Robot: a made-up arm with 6 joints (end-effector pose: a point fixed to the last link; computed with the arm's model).
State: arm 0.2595 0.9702 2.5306 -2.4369 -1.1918 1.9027
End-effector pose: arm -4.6 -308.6 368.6 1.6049 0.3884 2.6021
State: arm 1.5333 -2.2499 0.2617 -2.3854 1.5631 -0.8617
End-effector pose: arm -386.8 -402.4 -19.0 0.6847 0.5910 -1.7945
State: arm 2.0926 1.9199 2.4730 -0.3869 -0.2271 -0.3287
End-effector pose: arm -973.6 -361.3 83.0 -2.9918 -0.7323 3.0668
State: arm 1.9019 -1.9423 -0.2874 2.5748 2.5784 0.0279
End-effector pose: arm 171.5 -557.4 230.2 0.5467 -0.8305 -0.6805
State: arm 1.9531 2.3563 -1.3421 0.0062 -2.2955 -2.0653
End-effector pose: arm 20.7 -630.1 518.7 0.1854 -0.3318 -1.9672
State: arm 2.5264 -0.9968 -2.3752 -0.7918 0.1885 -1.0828
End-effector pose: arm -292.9 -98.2 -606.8 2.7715 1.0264 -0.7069
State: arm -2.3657 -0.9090 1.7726 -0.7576 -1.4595 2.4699
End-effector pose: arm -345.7 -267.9 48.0 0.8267 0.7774 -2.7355
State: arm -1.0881 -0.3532 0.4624 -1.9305 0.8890 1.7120
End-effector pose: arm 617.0 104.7 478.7 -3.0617 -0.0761 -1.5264
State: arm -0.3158 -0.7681 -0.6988 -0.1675 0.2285 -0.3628
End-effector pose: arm 896.7 -326.9 453.2 -0.1689 0.5103 -0.3600
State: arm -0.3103 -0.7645 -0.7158 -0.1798 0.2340 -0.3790
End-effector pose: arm 905.3 -332.0 440.2 -0.1682 0.5239 -0.3550
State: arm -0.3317 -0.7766 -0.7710 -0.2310 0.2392 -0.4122
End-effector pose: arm 931.9 -326.3 384.0 -0.1549 0.5972 -0.3299
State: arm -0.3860 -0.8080 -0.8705 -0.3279 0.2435 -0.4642
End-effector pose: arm 966.7 -300.1 271.3 -0.1191 0.7407 -0.2752
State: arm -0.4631 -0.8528 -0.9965 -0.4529 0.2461 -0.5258
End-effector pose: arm 981.3 -249.0 119.2 -0.0491 0.9266 -0.1847
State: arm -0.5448 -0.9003 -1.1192 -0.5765 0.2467 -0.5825
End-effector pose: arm 959.9 -183.4 -30.9 0.0683 1.1085 -0.0495
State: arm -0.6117 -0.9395 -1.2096 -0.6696 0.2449 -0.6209
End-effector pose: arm 919.0 -125.8 -138.4 0.2297 1.2416 0.1237
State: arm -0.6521 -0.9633 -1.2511 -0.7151 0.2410 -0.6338
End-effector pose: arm 890.1 -93.1 -187.3 0.3588 1.3059 0.2591
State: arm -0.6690 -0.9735 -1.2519 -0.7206 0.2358 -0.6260
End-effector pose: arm 883.6 -83.6 -191.3 0.3763 1.3196 0.2786
